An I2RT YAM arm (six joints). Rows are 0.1 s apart.
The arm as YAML. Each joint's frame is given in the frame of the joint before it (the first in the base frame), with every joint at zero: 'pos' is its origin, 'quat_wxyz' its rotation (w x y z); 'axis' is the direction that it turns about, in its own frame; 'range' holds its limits. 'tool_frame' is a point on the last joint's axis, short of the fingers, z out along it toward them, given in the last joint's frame.
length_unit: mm
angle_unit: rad
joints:
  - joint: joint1
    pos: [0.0, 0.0, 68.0]
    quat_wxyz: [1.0, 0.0, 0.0, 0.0]
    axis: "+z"
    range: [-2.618, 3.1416]
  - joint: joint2
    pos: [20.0, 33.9, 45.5]
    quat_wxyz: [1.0, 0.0, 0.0, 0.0]
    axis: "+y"
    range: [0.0, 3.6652]
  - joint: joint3
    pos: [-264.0, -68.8, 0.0]
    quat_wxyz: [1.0, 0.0, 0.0, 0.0]
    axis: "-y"
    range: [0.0, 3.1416]
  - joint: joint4
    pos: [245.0, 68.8, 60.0]
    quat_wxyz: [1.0, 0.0, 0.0, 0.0]
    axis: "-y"
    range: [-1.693, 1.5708]
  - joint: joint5
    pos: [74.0, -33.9, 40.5]
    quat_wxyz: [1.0, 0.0, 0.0, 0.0]
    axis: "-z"
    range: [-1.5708, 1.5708]
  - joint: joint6
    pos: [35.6, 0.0, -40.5]
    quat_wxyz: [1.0, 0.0, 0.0, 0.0]
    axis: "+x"
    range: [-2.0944, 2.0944]
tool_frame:
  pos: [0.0, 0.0, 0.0]
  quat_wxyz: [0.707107, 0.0, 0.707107, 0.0]
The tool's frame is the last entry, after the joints.
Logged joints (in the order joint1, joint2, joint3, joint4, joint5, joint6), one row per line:
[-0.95 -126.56 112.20 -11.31 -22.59 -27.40]
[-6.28 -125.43 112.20 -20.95 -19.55 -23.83]
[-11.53 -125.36 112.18 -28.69 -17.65 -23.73]
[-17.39 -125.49 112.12 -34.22 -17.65 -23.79]
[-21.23 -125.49 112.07 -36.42 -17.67 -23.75]
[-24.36 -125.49 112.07 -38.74 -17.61 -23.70]
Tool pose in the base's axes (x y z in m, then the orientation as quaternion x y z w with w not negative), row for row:
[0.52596 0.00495 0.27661 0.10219 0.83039 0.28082 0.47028]
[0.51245 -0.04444 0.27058 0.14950 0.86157 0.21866 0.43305]
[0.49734 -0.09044 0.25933 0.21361 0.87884 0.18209 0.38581]
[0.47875 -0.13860 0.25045 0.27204 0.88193 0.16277 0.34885]
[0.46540 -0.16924 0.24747 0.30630 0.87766 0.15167 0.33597]
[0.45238 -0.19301 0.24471 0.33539 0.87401 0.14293 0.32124]
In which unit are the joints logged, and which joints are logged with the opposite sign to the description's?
The joints are logged in degrees. Opposite sign: joint2, joint6.
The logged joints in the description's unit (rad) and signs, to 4 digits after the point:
[-0.0166 2.2089 1.9583 -0.1974 -0.3943 0.4782]
[-0.1096 2.1892 1.9583 -0.3656 -0.3412 0.4159]
[-0.2012 2.1879 1.9579 -0.5007 -0.3081 0.4142]
[-0.3035 2.1902 1.9569 -0.5973 -0.3081 0.4152]
[-0.3705 2.1902 1.9560 -0.6356 -0.3084 0.4145]
[-0.4252 2.1902 1.9560 -0.6761 -0.3074 0.4136]

